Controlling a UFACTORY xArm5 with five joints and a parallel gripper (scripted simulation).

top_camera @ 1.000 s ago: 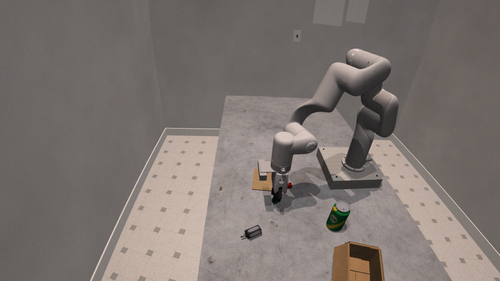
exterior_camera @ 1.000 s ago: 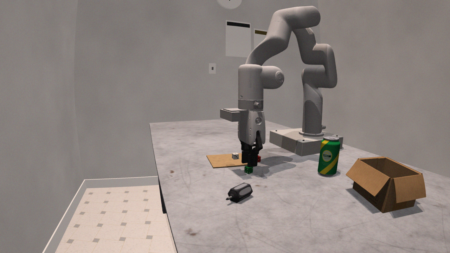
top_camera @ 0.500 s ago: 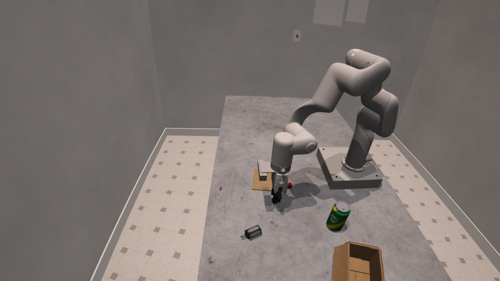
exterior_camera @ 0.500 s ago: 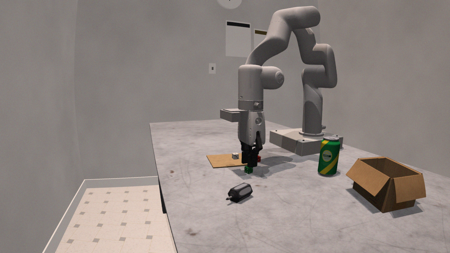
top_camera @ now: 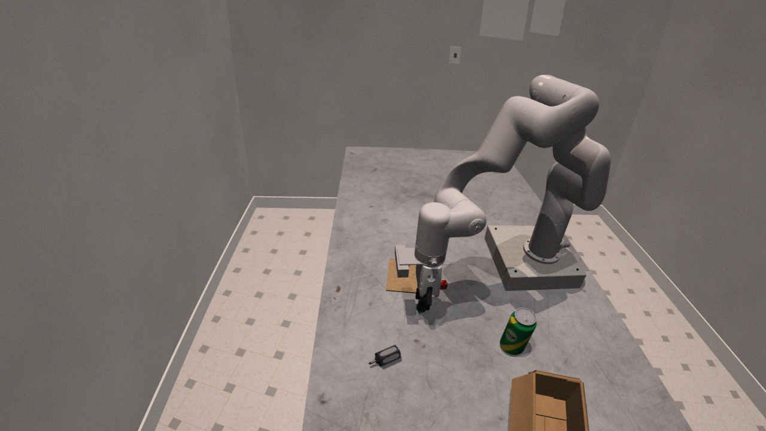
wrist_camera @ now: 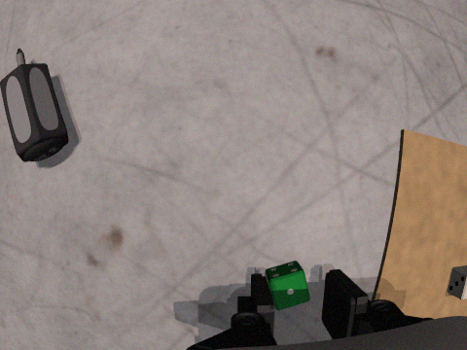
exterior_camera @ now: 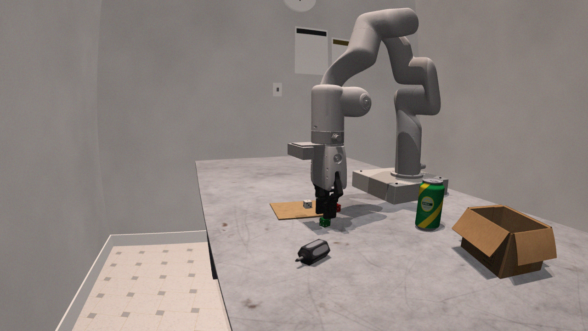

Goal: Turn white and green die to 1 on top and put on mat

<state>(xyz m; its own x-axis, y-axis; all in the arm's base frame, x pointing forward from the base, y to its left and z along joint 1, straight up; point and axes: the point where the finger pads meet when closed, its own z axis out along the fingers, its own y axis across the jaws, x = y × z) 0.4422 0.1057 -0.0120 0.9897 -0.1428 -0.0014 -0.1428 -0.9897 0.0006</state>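
Now: the green die 40 mm below my hand. The rest, counted from my hand: tan mat 10 mm behind, 140 mm to the right, 40 mm below; then red die 90 mm behind, 70 mm to the right, 40 mm below; then white die 30 mm behind, 130 mm to the right, 30 mm below.
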